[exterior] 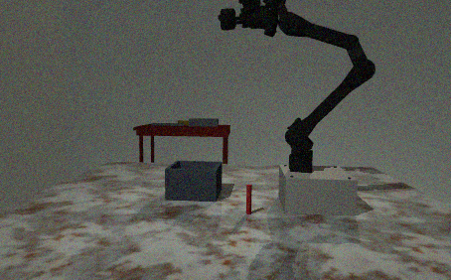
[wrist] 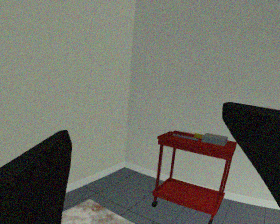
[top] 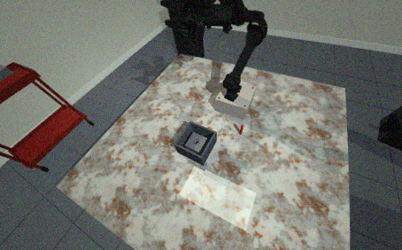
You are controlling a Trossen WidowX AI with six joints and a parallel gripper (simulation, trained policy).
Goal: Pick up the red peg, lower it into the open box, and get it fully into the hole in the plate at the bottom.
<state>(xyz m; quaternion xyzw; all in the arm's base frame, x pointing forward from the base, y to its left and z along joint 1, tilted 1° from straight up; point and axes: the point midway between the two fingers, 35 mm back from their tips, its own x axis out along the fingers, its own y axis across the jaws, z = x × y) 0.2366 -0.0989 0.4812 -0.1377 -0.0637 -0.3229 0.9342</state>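
My gripper tip is 55 cm above the red peg, 26 cm to the right of it and 13 cm past it. Also, from my gripper tip: grey box 57 cm below, 11 cm to the left, 8 cm ahead.
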